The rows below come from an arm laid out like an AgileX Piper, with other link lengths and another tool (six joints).
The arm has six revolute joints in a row. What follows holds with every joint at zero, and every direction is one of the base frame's.
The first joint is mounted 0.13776 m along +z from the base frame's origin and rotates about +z.
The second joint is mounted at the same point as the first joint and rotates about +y.
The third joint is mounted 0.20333 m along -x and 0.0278 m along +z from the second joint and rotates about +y.
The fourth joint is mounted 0.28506 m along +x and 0.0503 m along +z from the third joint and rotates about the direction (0.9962, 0, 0.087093).
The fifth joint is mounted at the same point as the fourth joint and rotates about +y.
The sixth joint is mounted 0.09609 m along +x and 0.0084 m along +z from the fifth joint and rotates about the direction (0.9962, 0, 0.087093).
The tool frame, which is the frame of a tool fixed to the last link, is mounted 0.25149 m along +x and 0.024 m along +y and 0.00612 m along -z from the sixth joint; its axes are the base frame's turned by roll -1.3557, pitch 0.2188 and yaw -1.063 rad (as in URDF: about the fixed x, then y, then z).
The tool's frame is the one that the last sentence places.
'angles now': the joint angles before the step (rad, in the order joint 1, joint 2, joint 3, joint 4, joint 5, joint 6). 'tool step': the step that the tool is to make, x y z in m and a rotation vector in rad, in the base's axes. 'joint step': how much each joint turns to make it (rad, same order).
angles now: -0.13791 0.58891 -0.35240 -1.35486 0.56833 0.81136
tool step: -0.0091 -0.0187 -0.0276 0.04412 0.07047 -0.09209
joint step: -0.00018 0.15681 -0.07471 0.01546 0.08035 0.04303
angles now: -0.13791 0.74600 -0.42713 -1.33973 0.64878 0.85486
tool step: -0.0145 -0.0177 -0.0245 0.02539 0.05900 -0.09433
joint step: 0.00012 0.12627 -0.05034 0.00103 0.08099 0.05253
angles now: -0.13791 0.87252 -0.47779 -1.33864 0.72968 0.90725
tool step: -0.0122 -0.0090 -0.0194 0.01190 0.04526 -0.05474
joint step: -0.00005 0.07391 -0.01687 0.00009 0.04603 0.03178
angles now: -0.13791 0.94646 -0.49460 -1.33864 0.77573 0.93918
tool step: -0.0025 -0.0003 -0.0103 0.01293 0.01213 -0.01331
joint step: 0.00012 0.02929 -0.00116 -0.00078 0.00485 0.02261
